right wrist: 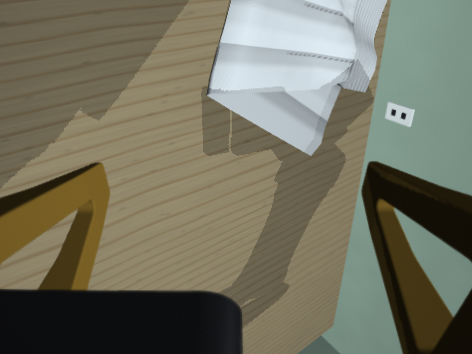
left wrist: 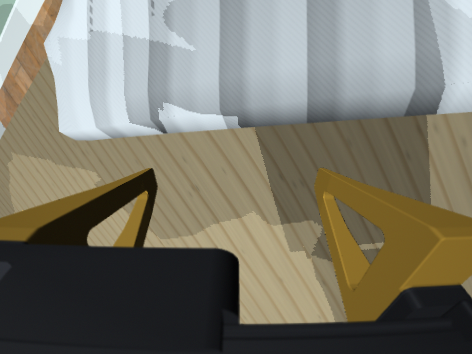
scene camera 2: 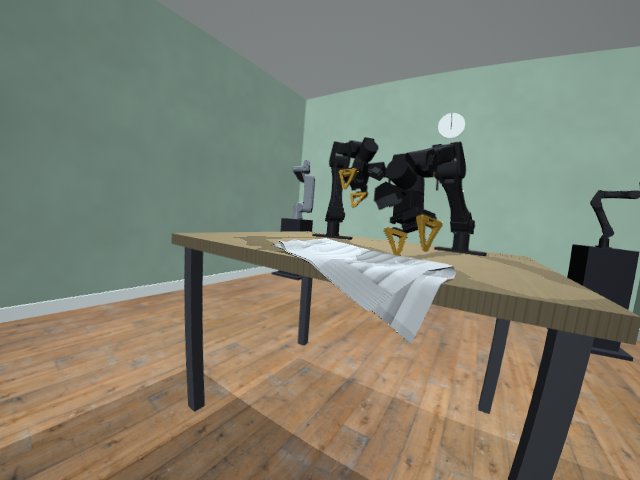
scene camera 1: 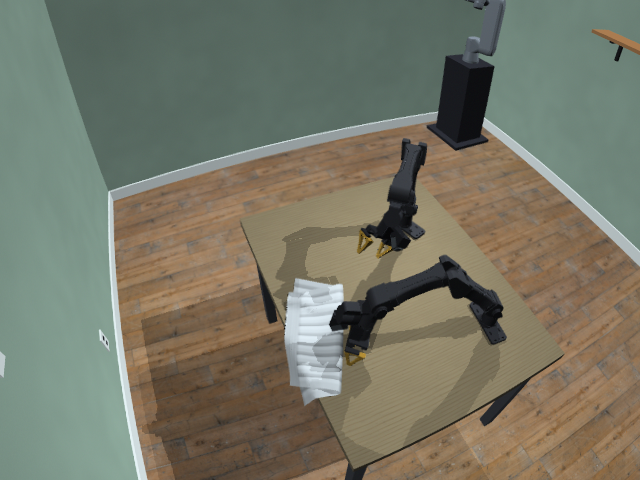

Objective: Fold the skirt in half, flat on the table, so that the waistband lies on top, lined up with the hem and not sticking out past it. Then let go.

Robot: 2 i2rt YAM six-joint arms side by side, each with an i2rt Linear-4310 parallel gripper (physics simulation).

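Note:
The white pleated skirt [scene camera 1: 323, 338] [scene camera 2: 382, 266] [left wrist: 265, 60] [right wrist: 290, 30] lies across the table edge. Its ribbed waistband [scene camera 1: 292, 335] [scene camera 2: 356, 286] [right wrist: 369, 35] runs along the outer side, partly past the edge. The opposite long edge lies on the table. A corner flap [scene camera 2: 417, 310] hangs below the tabletop at the near end. Another flap [right wrist: 295, 112] sticks out at the far end. My left gripper [scene camera 1: 355, 358] [scene camera 2: 412, 252] [left wrist: 235, 177] is open and empty, just beside the skirt's inner long edge. My right gripper [scene camera 1: 370, 254] [scene camera 2: 350, 196] [right wrist: 235, 176] is open and empty, high above the table, away from the skirt.
The wooden table [scene camera 1: 516, 351] [scene camera 2: 568, 297] carries both arm bases. A grey arm stands on a black pedestal [scene camera 1: 462, 98] behind it. Another black pedestal [scene camera 2: 602, 273] stands at the right in scene camera 2. A wall socket [scene camera 1: 103, 338] [right wrist: 400, 114] is beyond the table edge.

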